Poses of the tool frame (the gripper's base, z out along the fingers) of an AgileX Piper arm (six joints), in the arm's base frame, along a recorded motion.
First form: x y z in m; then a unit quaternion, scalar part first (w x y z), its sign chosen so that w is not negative.
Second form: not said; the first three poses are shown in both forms.
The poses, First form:
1: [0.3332 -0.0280 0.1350 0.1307 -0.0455 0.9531 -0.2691]
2: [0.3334 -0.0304 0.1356 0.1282 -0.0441 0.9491 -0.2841]
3: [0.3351 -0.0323 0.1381 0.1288 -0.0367 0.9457 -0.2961]
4: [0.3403 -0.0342 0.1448 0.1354 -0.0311 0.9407 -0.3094]
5: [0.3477 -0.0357 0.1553 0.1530 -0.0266 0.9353 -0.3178]
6: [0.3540 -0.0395 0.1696 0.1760 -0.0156 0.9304 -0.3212]
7: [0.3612 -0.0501 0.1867 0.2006 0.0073 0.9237 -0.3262]
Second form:
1: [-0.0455 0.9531 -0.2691 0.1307 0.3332 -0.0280 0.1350]
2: [-0.0441 0.9491 -0.2841 0.1282 0.3334 -0.0304 0.1356]
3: [-0.0367 0.9457 -0.2961 0.1288 0.3351 -0.0323 0.1381]
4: [-0.0311 0.9407 -0.3094 0.1354 0.3403 -0.0342 0.1448]
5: [-0.0266 0.9353 -0.3178 0.1530 0.3477 -0.0357 0.1553]
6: [-0.0156 0.9304 -0.3212 0.1760 0.3540 -0.0395 0.1696]
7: [0.0073 0.9237 -0.3262 0.2006 0.3612 -0.0501 0.1867]
